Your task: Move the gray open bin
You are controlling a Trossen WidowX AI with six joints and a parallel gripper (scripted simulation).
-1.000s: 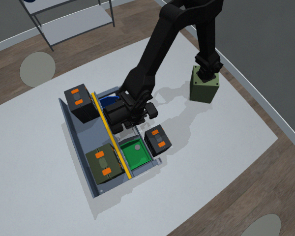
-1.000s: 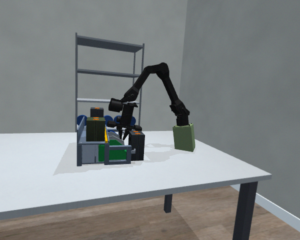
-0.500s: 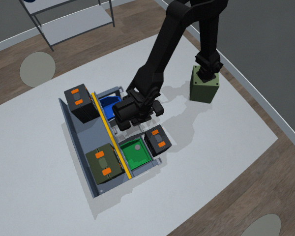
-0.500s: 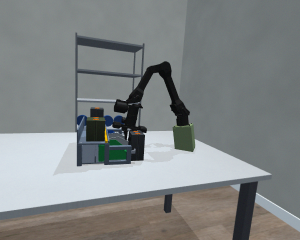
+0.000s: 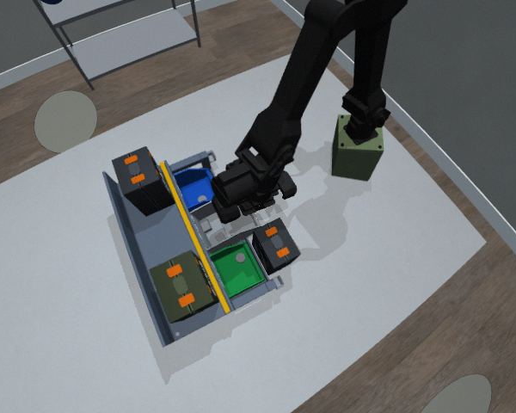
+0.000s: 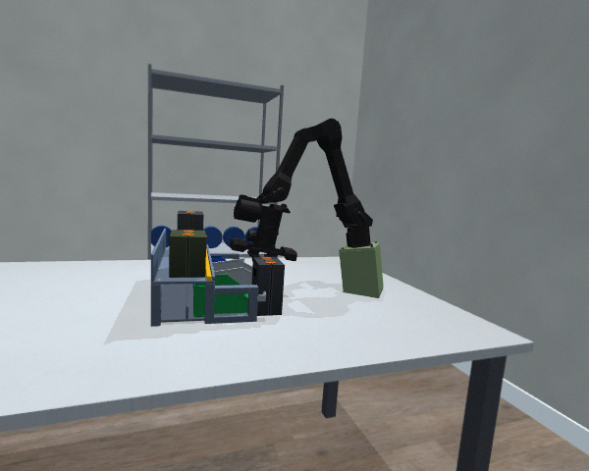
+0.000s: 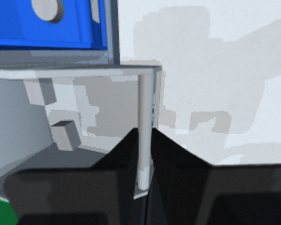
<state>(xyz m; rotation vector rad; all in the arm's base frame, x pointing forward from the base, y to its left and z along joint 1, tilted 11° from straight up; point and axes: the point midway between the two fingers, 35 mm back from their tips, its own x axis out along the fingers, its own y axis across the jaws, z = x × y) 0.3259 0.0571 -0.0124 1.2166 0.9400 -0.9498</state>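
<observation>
Right now my hand is 70 mm short of the gray open bin and 30 mm above it. Also, from my hand: yellow rail (150 mm ahead, 10 mm to the left, 20 mm above); blue bin (120 mm ahead, 100 mm to the right, 40 mm below); green bin (110 mm ahead, 120 mm to the left, 40 mm below).
</observation>
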